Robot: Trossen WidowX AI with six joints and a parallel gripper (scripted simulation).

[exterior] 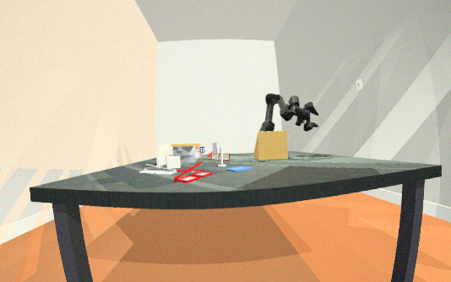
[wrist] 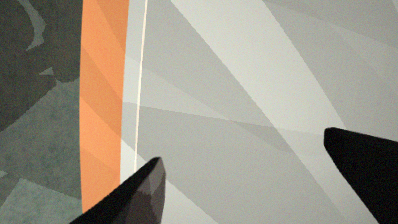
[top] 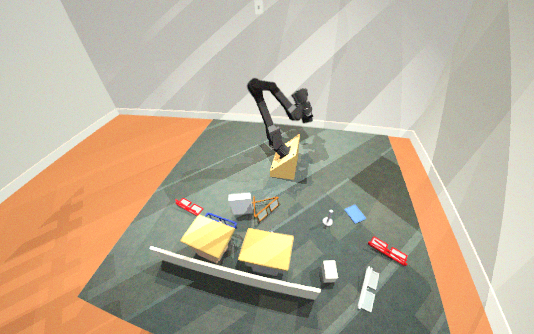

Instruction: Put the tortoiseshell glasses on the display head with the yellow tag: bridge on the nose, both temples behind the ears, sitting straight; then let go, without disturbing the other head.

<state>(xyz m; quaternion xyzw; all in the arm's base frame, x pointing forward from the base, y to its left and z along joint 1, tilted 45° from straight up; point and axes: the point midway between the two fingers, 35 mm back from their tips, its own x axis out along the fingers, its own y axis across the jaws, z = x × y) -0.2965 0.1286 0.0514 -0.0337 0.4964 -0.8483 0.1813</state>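
The white stand lies 630 mm ahead of my gripper tip, 200 mm below it and 190 mm to the left of it. Round my gripper tip: blue card: 560 mm ahead, 320 mm to the left, 230 mm below; grey head: 820 mm ahead, 170 mm below, 20 mm to the right; grey block: 650 mm ahead, 190 mm to the right, 170 mm below.
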